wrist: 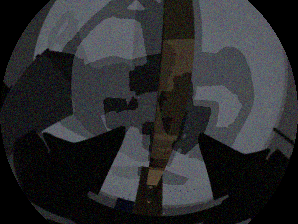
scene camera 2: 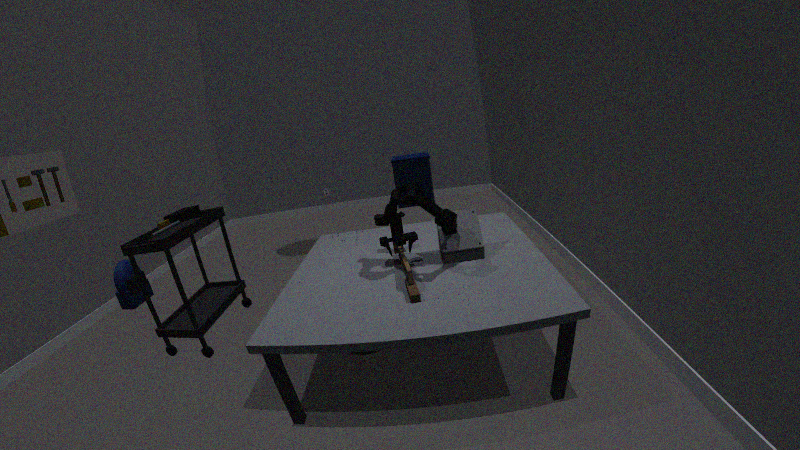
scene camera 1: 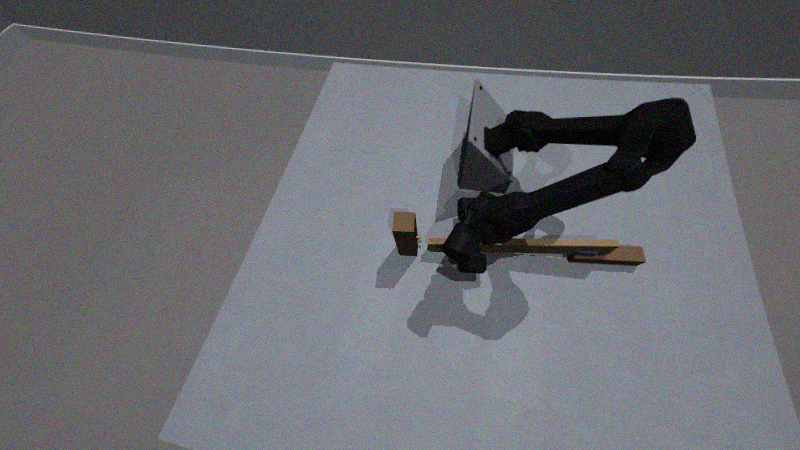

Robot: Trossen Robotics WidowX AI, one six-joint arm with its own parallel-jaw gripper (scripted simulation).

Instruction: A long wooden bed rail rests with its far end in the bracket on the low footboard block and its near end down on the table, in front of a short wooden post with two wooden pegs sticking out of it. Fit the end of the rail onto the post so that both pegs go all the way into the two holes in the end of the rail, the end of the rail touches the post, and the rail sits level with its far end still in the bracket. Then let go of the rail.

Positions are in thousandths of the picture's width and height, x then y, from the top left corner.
Labels:
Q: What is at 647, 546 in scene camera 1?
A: A wooden rail.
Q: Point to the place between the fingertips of my gripper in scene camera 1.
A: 583, 546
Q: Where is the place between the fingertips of my gripper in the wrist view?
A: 549, 600

